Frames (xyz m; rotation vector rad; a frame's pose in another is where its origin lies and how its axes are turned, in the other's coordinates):
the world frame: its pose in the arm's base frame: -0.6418 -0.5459 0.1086 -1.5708 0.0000 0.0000
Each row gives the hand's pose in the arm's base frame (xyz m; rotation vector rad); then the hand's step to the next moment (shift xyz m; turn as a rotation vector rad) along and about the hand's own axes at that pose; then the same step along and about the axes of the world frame.
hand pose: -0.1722 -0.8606 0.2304 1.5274 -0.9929 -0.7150
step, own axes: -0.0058 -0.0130 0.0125 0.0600 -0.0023 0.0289
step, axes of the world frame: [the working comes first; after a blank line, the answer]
step, axes of the arm's base frame: -0.0108 -0.0004 -0.0156 0.0033 -0.0665 -0.0032

-0.0108 0.0156 -0.0004 0.0033 0.0032 -0.0665
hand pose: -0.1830 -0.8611 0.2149 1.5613 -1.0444 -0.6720
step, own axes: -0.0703 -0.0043 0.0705 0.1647 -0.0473 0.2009
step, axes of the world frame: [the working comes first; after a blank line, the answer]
step, axes of the arm's base frame: -0.0905 0.0296 -0.0292 -0.0832 -0.2379 -0.0787

-0.0905 0.0292 0.0296 -0.0832 0.0787 -0.2379
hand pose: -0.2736 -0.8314 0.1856 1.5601 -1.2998 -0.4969
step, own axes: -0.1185 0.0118 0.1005 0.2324 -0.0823 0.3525
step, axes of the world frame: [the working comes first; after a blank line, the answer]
step, axes of the arm's base frame: -0.1266 0.0648 -0.0637 -0.1653 -0.3664 -0.1531

-0.1266 0.0637 0.0648 -0.1653 0.1531 -0.3664
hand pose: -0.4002 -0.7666 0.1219 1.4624 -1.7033 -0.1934
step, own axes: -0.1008 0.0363 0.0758 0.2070 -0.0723 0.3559
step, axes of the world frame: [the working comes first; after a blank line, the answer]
step, axes of the arm's base frame: -0.0836 0.0681 -0.0747 -0.1764 -0.3428 -0.1616

-0.0836 0.0747 0.0681 -0.1764 0.1616 -0.3428
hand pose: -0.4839 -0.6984 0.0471 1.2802 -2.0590 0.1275
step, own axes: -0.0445 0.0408 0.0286 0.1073 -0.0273 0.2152
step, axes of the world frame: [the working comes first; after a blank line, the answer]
step, axes of the arm's base frame: -0.0360 0.0420 -0.0375 -0.1154 -0.1855 -0.1041

-0.0360 0.0375 0.0420 -0.1154 0.1041 -0.1855
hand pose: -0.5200 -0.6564 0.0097 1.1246 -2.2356 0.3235
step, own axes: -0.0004 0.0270 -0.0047 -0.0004 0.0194 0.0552
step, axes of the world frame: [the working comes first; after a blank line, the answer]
step, axes of the arm's base frame: -0.0192 0.0189 0.0049 -0.0378 -0.0136 -0.0426

-0.0192 -0.0049 0.0189 -0.0378 0.0426 -0.0136
